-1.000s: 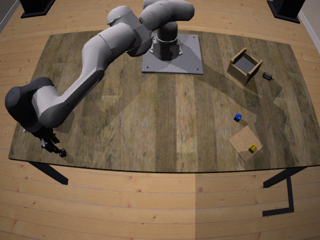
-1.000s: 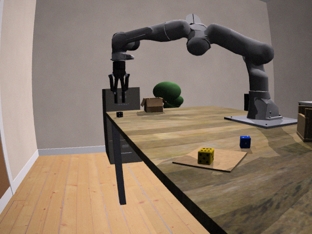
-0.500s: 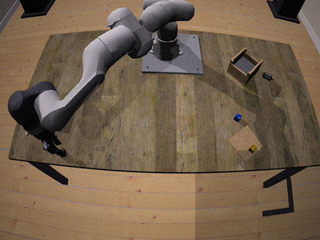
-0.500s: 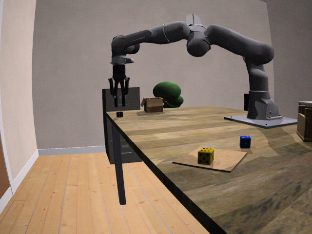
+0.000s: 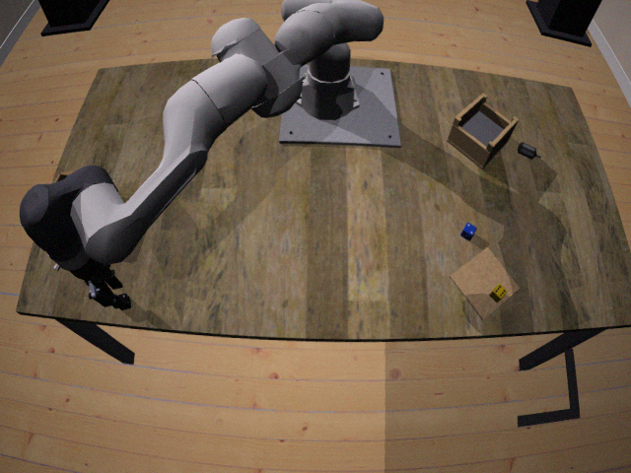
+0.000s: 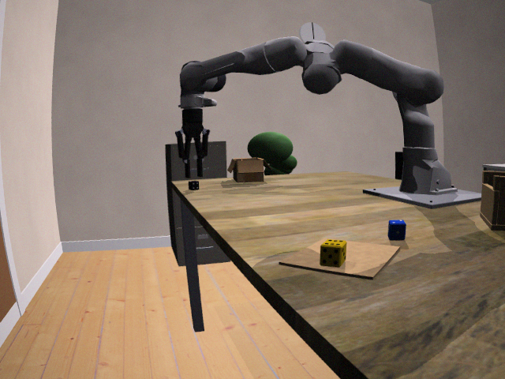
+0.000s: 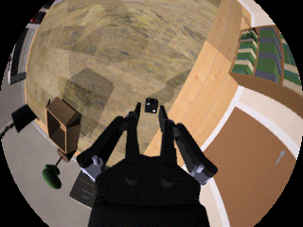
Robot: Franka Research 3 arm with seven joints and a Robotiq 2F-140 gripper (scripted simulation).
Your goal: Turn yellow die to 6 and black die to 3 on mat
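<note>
Right now the black die is 60 mm below my hand. The rest, counted from my hand: cardboard box (250 mm behind, 200 mm to the right, 30 mm below); then tan mat (870 mm to the left, 120 mm behind, 70 mm below); then blue die (830 mm to the left, 250 mm behind, 60 mm below).
</note>
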